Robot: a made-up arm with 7 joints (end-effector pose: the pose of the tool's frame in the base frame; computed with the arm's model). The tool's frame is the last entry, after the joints. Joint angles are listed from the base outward.
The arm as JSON. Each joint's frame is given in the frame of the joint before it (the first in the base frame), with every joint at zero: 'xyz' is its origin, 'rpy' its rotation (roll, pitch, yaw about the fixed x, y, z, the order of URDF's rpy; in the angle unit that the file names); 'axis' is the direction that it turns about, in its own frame. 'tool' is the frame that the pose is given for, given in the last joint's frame.
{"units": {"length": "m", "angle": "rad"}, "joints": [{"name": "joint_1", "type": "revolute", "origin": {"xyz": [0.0, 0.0, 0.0], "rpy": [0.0, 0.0, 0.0]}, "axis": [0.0, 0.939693, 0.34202]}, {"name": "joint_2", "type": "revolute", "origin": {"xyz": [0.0, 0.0, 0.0], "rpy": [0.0, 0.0, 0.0]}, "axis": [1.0, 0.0, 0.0]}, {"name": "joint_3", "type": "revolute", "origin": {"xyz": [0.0, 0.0, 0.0], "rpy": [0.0, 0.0, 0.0]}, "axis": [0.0, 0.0, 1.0]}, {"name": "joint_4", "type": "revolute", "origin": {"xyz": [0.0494, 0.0, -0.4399], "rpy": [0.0, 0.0, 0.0]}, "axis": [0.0, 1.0, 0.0]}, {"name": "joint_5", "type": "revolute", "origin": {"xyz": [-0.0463, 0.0, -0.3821], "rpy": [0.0, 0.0, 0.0]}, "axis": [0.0, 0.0, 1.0]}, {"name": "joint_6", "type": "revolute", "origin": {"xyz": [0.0, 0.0, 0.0], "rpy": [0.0, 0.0, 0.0]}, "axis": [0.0, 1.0, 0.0]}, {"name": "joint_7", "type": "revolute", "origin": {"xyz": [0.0, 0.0, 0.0], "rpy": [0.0, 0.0, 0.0]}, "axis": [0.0, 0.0, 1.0]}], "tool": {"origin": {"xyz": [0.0, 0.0, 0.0], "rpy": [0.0, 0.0, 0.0]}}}
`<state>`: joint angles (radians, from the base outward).
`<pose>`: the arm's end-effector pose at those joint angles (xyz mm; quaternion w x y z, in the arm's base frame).
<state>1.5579 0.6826 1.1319 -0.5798 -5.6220 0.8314 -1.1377</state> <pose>-675.2 453.3 56.2 0.7741 0.2644 0.5061 0.2735</pose>
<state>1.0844 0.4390 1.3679 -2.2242 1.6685 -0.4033 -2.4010</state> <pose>-149.7 426.6 -21.4 0.3243 0.9199 -0.1116 -0.1903</pose>
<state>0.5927 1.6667 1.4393 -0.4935 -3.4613 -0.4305 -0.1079</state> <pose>10.6 780.4 253.4 0.2030 0.1211 0.7906 -0.5649</pose>
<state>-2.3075 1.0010 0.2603 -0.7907 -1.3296 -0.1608 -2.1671</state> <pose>216.0 282.5 711.8 0.0688 0.9447 0.3177 0.0424</pose>
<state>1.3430 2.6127 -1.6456 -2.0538 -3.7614 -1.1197 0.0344</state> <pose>-124.0 463.5 171.5 0.7726 0.6270 0.0555 0.0823</pose>
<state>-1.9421 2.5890 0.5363 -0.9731 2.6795 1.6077 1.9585</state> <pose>-633.2 387.2 211.6 0.4567 -0.7890 -0.4093 -0.0387</pose>
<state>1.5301 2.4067 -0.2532 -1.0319 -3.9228 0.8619 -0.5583</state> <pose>251.6 713.8 -93.9 0.8890 0.2687 0.3692 0.0333</pose>
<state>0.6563 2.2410 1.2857 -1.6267 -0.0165 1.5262 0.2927</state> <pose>427.0 169.8 439.1 0.4318 0.7672 -0.4652 0.0925</pose>
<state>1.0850 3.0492 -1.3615 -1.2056 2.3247 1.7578 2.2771</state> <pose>389.2 533.7 315.5 0.3255 -0.7330 0.2693 -0.5331</pose>
